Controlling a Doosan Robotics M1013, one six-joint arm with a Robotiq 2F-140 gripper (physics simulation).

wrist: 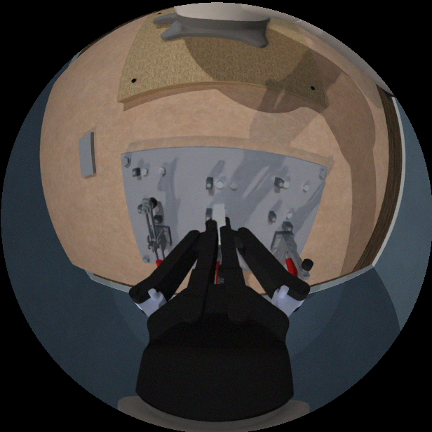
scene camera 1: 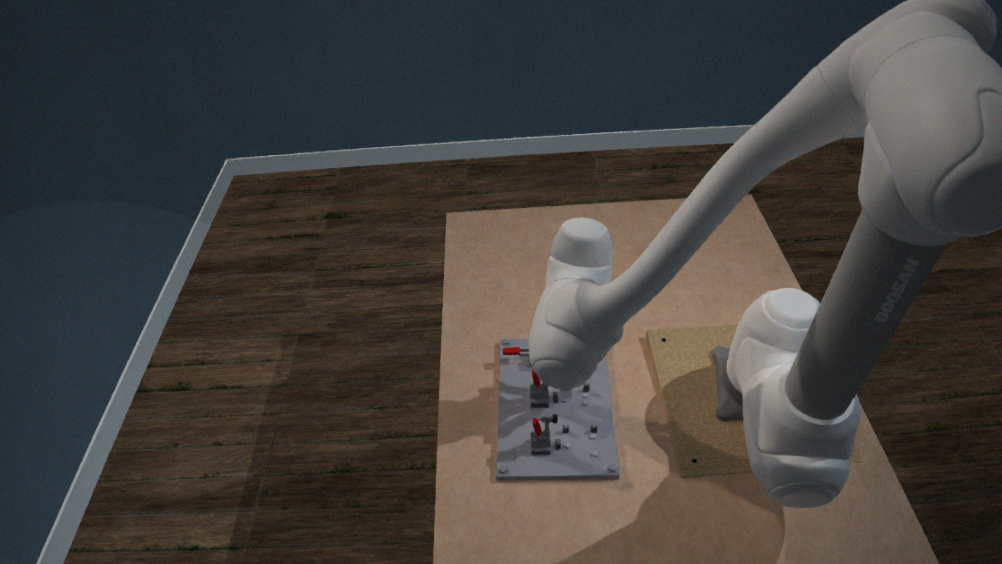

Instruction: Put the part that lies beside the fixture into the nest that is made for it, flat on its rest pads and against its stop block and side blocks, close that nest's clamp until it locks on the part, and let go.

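Places are measured from the arm's base along level axes (x down, y left, z ahead), in metres.
Pixels of known places: gripper, fingertip midpoint: (scene camera 1: 564,395).
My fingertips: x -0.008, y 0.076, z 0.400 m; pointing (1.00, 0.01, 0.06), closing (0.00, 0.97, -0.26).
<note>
Behind a point stands the place of what it marks.
A flat grey piece (wrist: 87,155) lies on the table beside the fixture plate (scene camera 1: 518,463) {x -0.002, y 0.243, z 0.471 m} (wrist: 185,159), left in the wrist view; it does not show in the scene view. The plate carries several stop blocks and pale pads. The left clamp (wrist: 158,238) has its arm stretched over its nest. The middle clamp (scene camera 1: 539,396) {x -0.031, y 0.102, z 0.449 m} is mostly hidden by the fingers in the wrist view. The right clamp (scene camera 1: 540,442) {x -0.033, y 0.210, z 0.433 m} (wrist: 285,242) has its red handle raised. My gripper (wrist: 219,211) is shut and empty above the middle nest. A pale block (wrist: 219,211) shows at the fingertips; its seating is unclear.
A tan board (scene camera 1: 676,364) {x -0.005, y -0.039, z 0.169 m} (wrist: 155,65) with the robot's grey base foot (scene camera 1: 722,385) {x -0.022, y 0.020, z 0.078 m} (wrist: 215,32) stands beside the fixture, on the light table top (scene camera 1: 483,280) {x 0.013, y -0.268, z 0.639 m} (wrist: 65,115). My arm (scene camera 1: 673,245) {x -0.531, y 0.193, z 0.249 m} hangs over the fixture and hides part of it in the scene view.
</note>
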